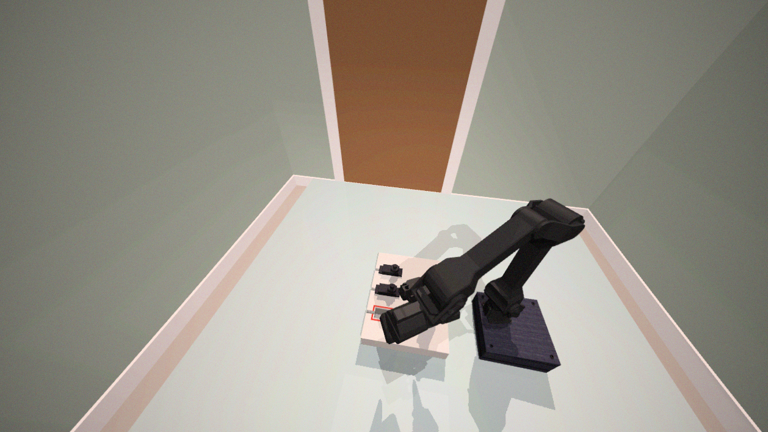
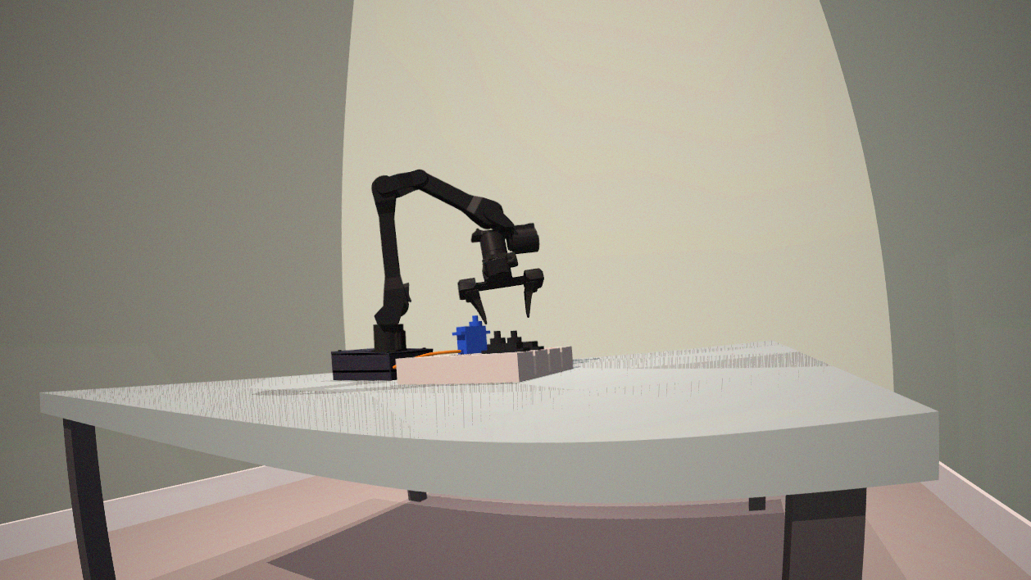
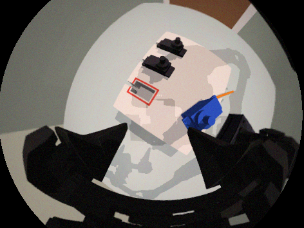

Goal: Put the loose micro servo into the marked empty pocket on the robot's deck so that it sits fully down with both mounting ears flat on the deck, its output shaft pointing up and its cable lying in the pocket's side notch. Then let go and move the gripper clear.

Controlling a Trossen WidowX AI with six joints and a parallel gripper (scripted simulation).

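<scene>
My gripper tip is 50 mm past the pale deck, 110 mm to the left of it and 90 mm above it.
</scene>
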